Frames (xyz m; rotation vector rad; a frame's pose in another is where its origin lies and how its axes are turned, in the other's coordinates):
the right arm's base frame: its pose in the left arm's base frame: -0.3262 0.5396 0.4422 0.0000 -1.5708 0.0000
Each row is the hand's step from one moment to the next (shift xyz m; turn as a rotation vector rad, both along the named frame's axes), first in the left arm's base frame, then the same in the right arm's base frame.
Working: the left arm's base frame: its pose in the right arm's base frame: -0.4422 -0.5396 -0.3262 0.0000 1.5708 0.0000

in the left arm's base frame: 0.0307 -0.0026 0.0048 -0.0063 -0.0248 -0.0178
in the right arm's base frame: 0.0048 -0.0026 -0.0307 -0.0178 -0.0248 0.0063
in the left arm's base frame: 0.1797 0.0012 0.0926 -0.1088 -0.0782 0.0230
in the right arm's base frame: 0.0926 0.0012 -0.1797 0.0230 -0.0782 0.1088
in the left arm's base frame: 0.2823 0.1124 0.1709 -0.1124 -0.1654 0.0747
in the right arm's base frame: 0.1709 0.1124 -0.2823 0.0747 -0.1654 0.1124
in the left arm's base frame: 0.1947 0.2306 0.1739 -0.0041 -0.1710 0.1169
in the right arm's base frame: 0.1739 0.2306 -0.1947 0.1169 -0.1710 0.0041
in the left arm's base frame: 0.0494 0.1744 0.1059 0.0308 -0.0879 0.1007
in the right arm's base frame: 0.1059 0.1744 -0.0494 0.1007 -0.0879 -0.0308
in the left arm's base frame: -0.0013 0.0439 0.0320 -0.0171 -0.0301 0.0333
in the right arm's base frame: 0.0320 0.0439 0.0013 0.0333 -0.0301 0.0171
